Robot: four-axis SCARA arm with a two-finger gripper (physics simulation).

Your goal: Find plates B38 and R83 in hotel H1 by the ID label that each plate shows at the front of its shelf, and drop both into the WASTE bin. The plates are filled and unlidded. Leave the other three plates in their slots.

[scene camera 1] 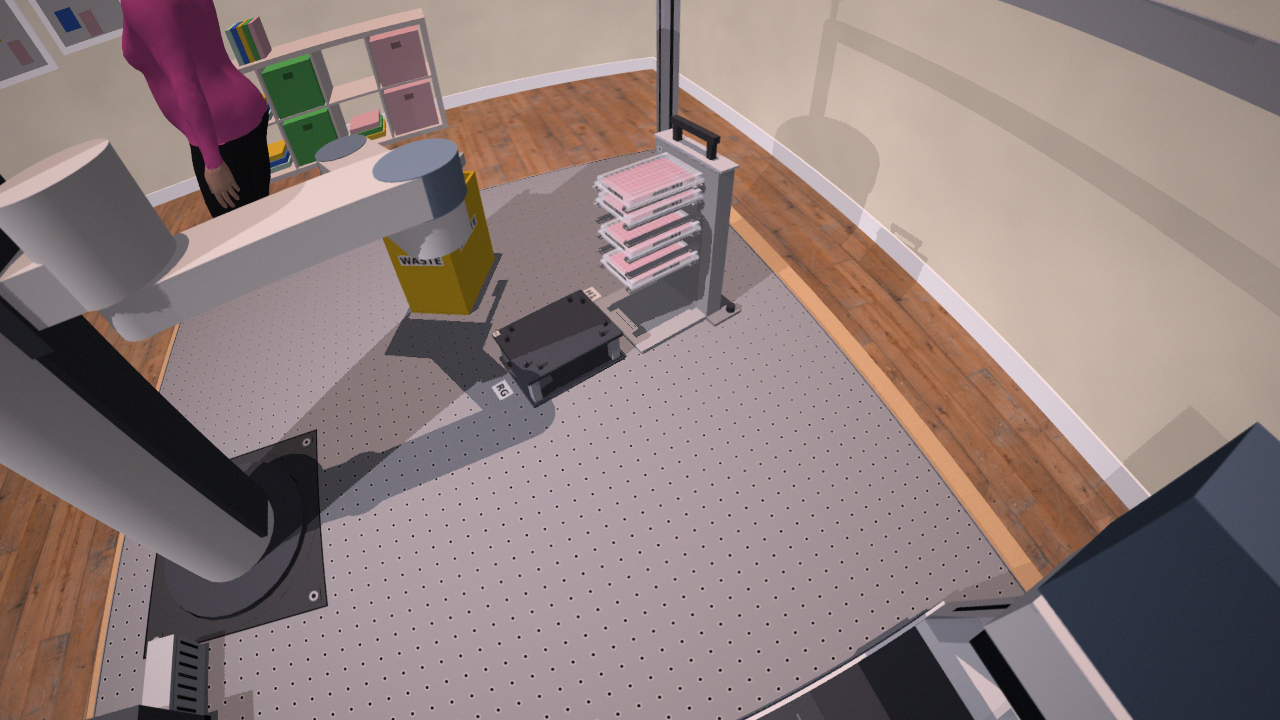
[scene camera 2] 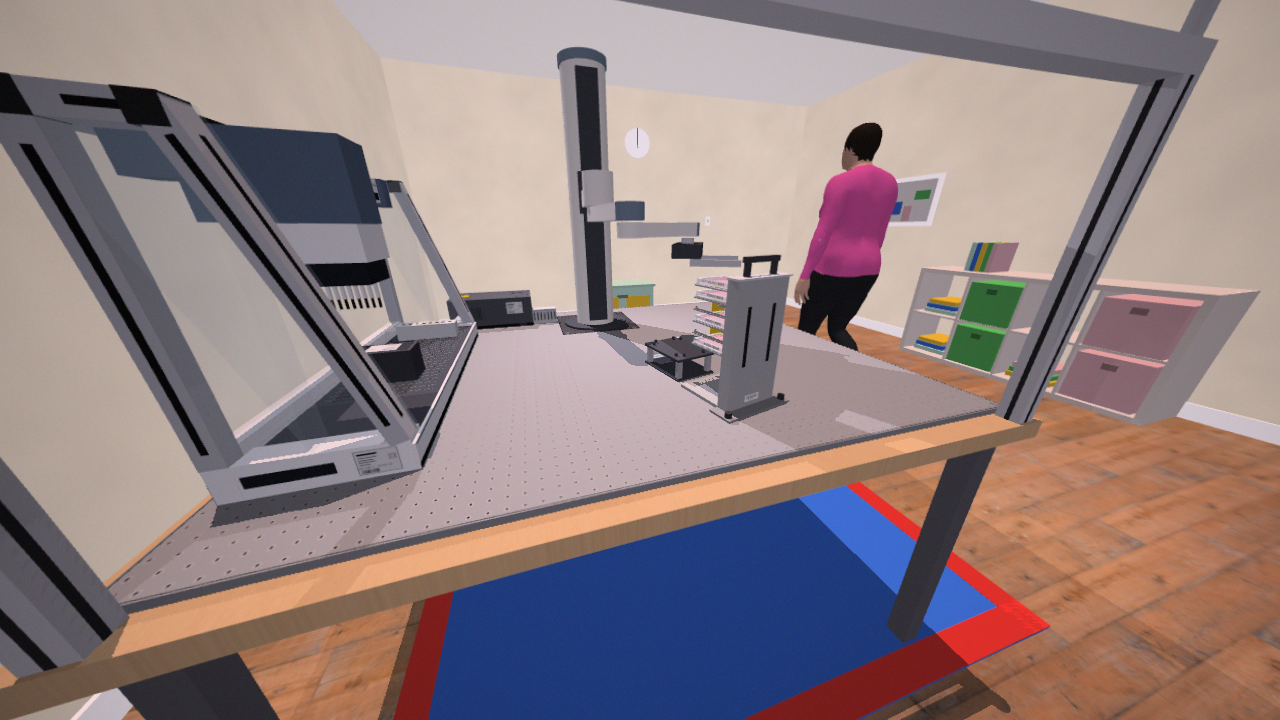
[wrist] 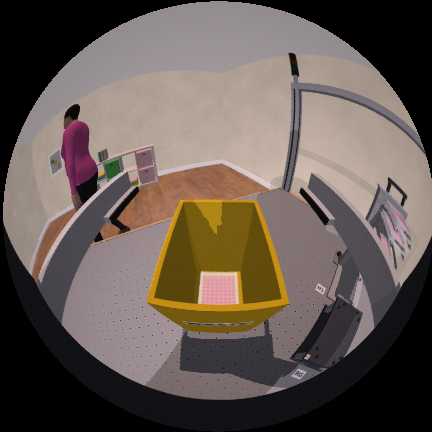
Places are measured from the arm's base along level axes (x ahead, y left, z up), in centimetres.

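Pixels of known places: gripper, fingertip midpoint: [scene camera 2: 739, 261] [wrist: 218, 175]; arm's base, link origin: [scene camera 1: 240, 539] [scene camera 2: 595, 324].
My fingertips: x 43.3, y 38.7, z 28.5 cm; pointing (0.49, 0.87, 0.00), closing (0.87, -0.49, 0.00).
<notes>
For each thing: its top centre in the pictures, then the offset to it from my fingertips. "spot": a spot on its surface instead.
- yellow WASTE bin, top centre: [wrist: 217, 237] [scene camera 1: 427, 196] dy +0.5, dx +0.2, dz -7.2 cm
- pink-filled plate, top centre: [wrist: 218, 295] dy +0.6, dx +0.4, dz -25.2 cm
- black handle, surface spot: [scene camera 1: 695, 134] spot: dy -21.1, dx +38.2, dz +4.0 cm
The yellow WASTE bin [scene camera 1: 436, 291] [wrist: 220, 307] stands upright on the table. In the wrist view, a pink-filled plate [wrist: 219, 289] lies inside it at the bottom; its ID label cannot be read. My gripper [wrist: 218, 175] [scene camera 2: 729, 261] is open and empty above the bin, with the fingers spread wide on either side of the opening; the arm hides it in scene camera 1. Hotel H1 [scene camera 1: 718, 241] [scene camera 2: 750, 344] [wrist: 378, 200] holds several pink-filled, unlidded plates [scene camera 1: 648, 179], stacked with spaces between them. Their ID labels are too small to read in these views.
A black stand [scene camera 1: 559, 335] [scene camera 2: 678, 347] [wrist: 332, 330] marked RG is between the bin and the hotel's base. A black handle [scene camera 1: 695, 134] tops the hotel. A large framed machine [scene camera 2: 295, 268] stands across the table. A person [scene camera 1: 192, 98] [scene camera 2: 854, 223] [wrist: 79, 155] is behind the bin, beyond the table.
</notes>
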